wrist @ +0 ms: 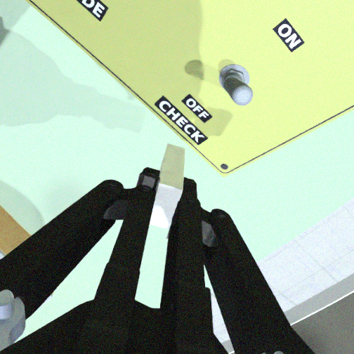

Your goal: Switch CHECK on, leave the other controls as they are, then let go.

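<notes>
The CHECK toggle (237, 85) is a silver lever with a round tip on the yellow panel (310, 90), right of centre in the wrist view. The ON label (288, 35) is above and right of it, the OFF label (197, 108) below and left, with the CHECK label (180, 120) beyond. Its tip points down and right in the picture; at this slant the lever seems to lean to the ON side. My gripper (170, 161) is shut and empty, its pale fingertips together. They are below and left of the lever, apart from it, just outside the panel's edge.
Part of the MODE label (94, 7) shows at the top left. A panel corner screw (224, 166) is right of the fingertips. Pale green surface surrounds the panel corner. An orange-brown strip (14, 231) shows at the left, white tiles (305, 250) at the lower right.
</notes>
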